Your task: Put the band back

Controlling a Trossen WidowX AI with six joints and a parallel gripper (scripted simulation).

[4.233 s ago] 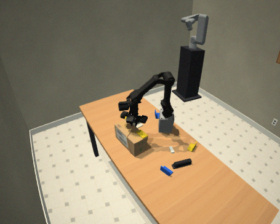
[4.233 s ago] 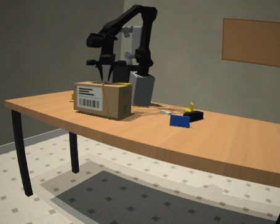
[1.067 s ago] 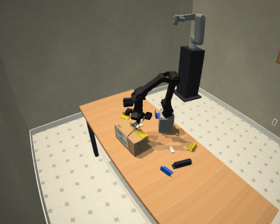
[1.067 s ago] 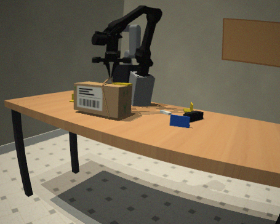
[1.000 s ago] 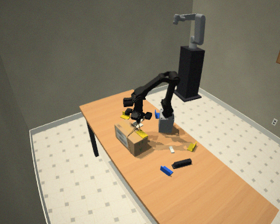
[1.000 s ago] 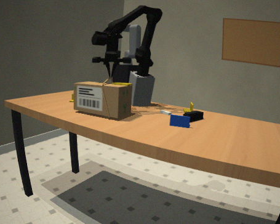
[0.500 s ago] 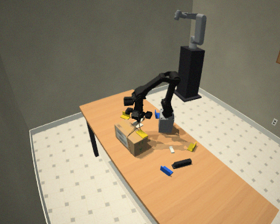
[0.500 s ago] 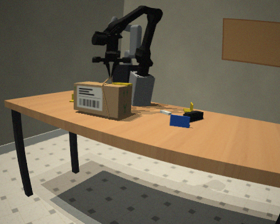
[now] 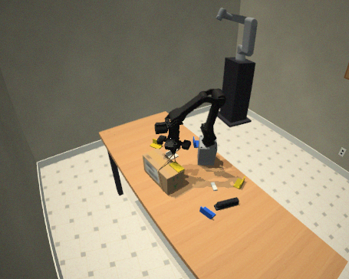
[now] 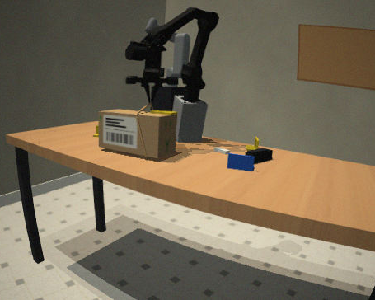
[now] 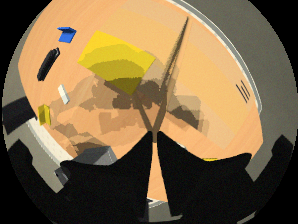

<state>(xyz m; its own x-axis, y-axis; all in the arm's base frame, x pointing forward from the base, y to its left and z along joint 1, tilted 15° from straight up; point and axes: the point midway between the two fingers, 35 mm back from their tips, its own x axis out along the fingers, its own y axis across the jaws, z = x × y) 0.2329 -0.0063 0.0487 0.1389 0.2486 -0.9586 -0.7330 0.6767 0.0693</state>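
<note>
My gripper is now 8 cm to the right of the yellow corner guard, 7 cm above it and 1 cm short of it. The rest, counted from my hand: brown carton 12 cm below, 8 cm ahead, 1 cm to the left; white piece 20 cm to the left, 19 cm below, 18 cm behind; yellow guard 34 cm behind, 26 cm to the left, 19 cm below.
</note>
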